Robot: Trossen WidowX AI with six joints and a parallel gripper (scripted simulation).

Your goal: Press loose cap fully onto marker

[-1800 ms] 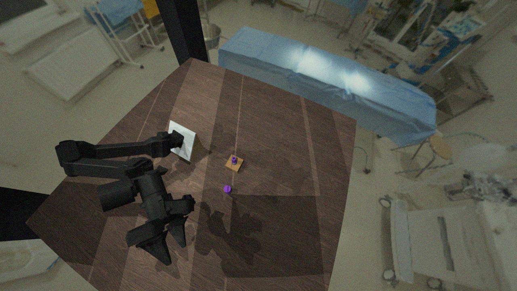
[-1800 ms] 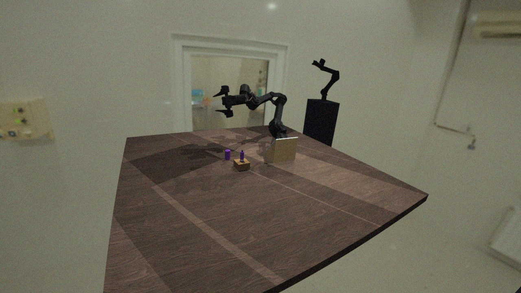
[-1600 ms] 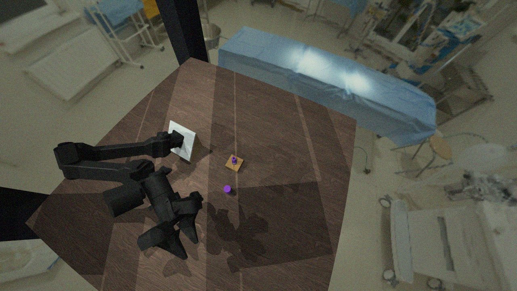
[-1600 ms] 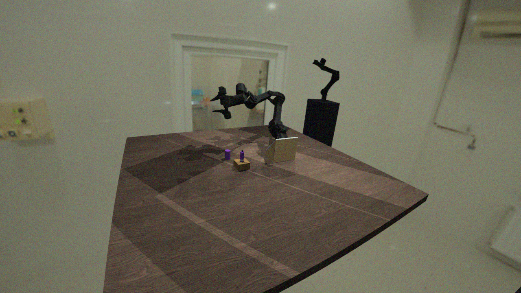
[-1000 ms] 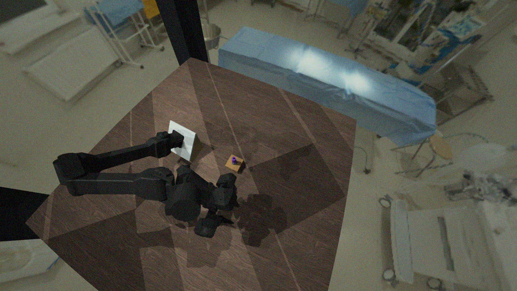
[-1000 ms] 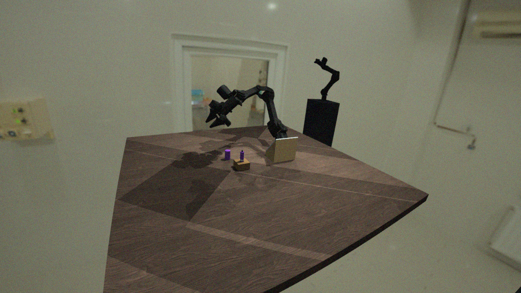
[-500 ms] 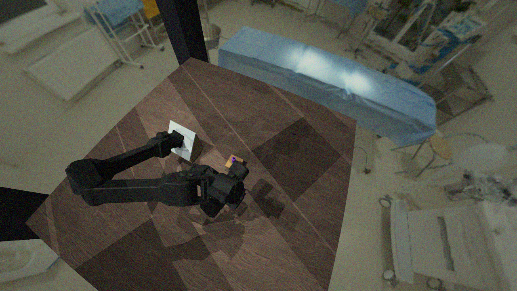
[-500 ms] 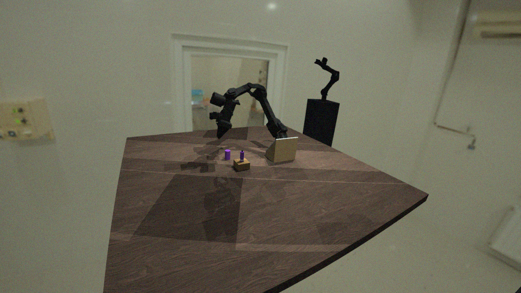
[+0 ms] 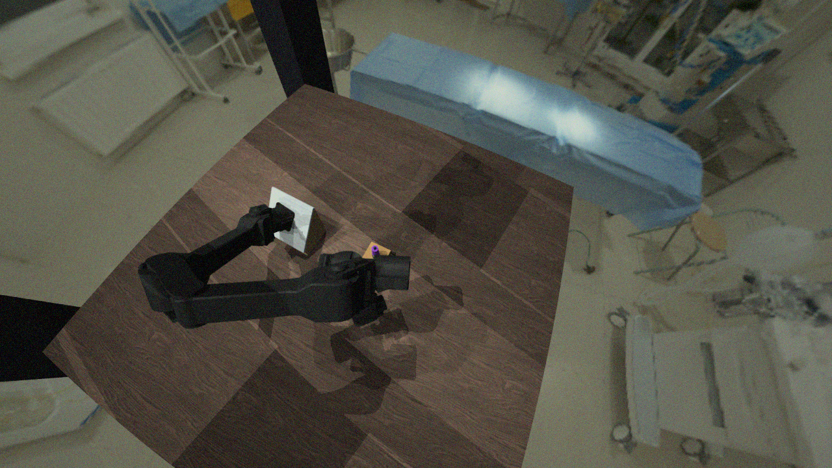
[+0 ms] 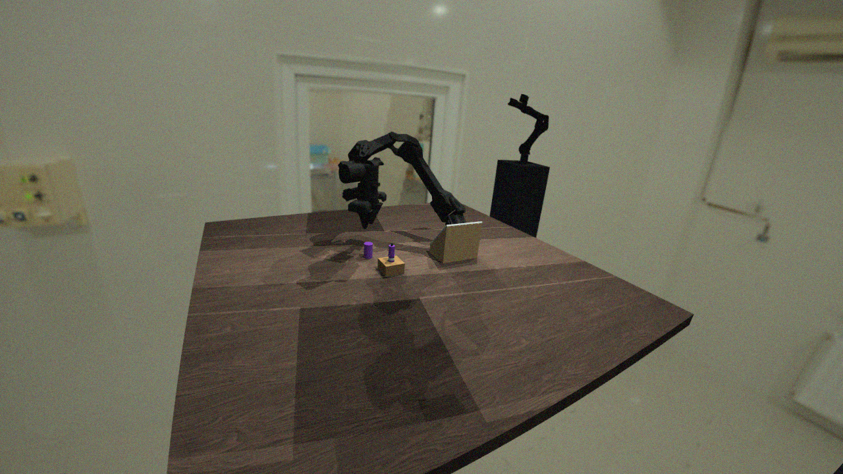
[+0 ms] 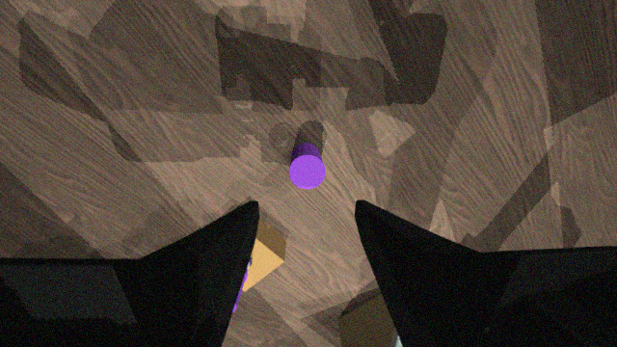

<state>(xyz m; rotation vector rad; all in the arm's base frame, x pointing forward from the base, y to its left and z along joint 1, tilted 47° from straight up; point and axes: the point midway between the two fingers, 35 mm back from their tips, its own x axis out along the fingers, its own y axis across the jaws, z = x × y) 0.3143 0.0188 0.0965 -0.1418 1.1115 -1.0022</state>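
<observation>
My gripper tip is 9 cm above the purple cap. Also, from my gripper tip: holder block 12 cm to the left, 10 cm below, 5 cm behind.
</observation>
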